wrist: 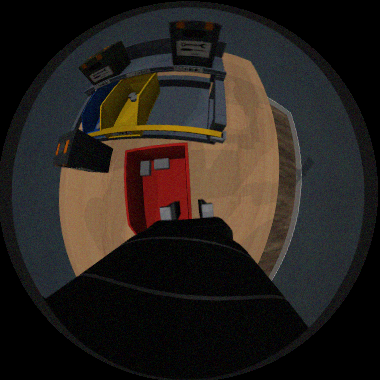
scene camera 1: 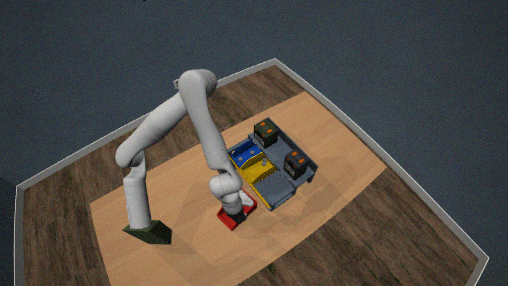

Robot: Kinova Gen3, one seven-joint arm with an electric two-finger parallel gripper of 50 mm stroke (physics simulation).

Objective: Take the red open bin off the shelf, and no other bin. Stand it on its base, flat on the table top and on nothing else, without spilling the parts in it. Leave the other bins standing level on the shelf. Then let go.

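Frame: origin at the arm's base, x back, y down, z right, level; centimetres.
Seen in the pictures: gripper, fingertip midpoint: (wrist: 188, 206) (scene camera 1: 242, 217); arm's base, link origin: (scene camera 1: 141, 224).
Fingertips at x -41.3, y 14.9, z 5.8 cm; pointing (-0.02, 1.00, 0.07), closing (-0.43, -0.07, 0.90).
Note:
Pixels of each thing's top centre, then the offset from my fingertips to it. "*": a spot on its surface instead. Level surfaces: height alone.
- red open bin, surface spot: (wrist: 167, 192) * dx -0.4, dy +5.5, dz -4.7 cm
- table top, surface height: dy +5.8 cm
- yellow bin, surface spot: (wrist: 124, 111) * dx -16.1, dy +4.1, dz -24.3 cm
- blue bin, surface spot: (wrist: 94, 110) * dx -15.0, dy +1.8, dz -36.1 cm
- dark case, top centre: (wrist: 61, 147) dx -1.5, dy -7.4, dz -26.4 cm
- yellow bar, top centre: (wrist: 119, 127) (scene camera 1: 246, 178) dx -8.9, dy -1.0, dz -17.5 cm
The red open bin (scene camera 1: 226, 220) (wrist: 167, 192) stands on the table top (scene camera 1: 185, 212) (wrist: 235, 165), in front of the shelf (scene camera 1: 275, 192) (wrist: 219, 107) and apart from it. It looks level. Two grey parts (wrist: 145, 168) (wrist: 161, 163) lie in its far end; its near end is hidden by my gripper. My gripper (scene camera 1: 239, 217) (wrist: 188, 206) is open, with one finger inside the bin's right wall and one outside, spaced from it. A yellow bin (scene camera 1: 256, 173) (wrist: 124, 111) and a blue bin (scene camera 1: 245, 154) (wrist: 94, 110) stand level on the shelf, with parts visible in them.
Two dark cases (scene camera 1: 265, 132) (scene camera 1: 295, 165) (wrist: 106, 65) (wrist: 194, 45) stand on the shelf's upper level. Another dark case (wrist: 85, 152) stands left of the red bin in the wrist view. A yellow bar (wrist: 175, 130) runs along the shelf's front edge.

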